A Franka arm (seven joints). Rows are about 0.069 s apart.
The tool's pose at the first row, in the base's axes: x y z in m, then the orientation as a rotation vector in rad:
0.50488, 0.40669, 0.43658, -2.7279, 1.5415, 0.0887
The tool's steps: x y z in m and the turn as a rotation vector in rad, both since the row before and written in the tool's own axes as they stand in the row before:
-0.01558, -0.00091, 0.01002, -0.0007, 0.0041, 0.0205
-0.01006, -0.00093, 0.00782, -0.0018, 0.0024, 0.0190
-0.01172, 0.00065, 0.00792, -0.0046, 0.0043, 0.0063
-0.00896, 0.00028, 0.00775, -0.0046, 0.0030, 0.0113
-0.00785, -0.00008, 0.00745, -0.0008, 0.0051, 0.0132
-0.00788, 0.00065, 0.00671, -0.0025, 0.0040, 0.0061
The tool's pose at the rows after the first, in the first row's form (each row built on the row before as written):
0.49718, 0.42083, 0.42738, -2.7149, 1.5710, 0.0838
0.49264, 0.43024, 0.42003, -2.7028, 1.5983, 0.0821
0.48608, 0.44040, 0.41267, 2.6934, -1.6039, -0.0798
0.48121, 0.44830, 0.40530, 2.6795, -1.6159, -0.0793
0.47726, 0.45540, 0.39815, 2.6659, -1.6316, -0.0729
0.47278, 0.46220, 0.39172, 2.6574, -1.6373, -0.0694

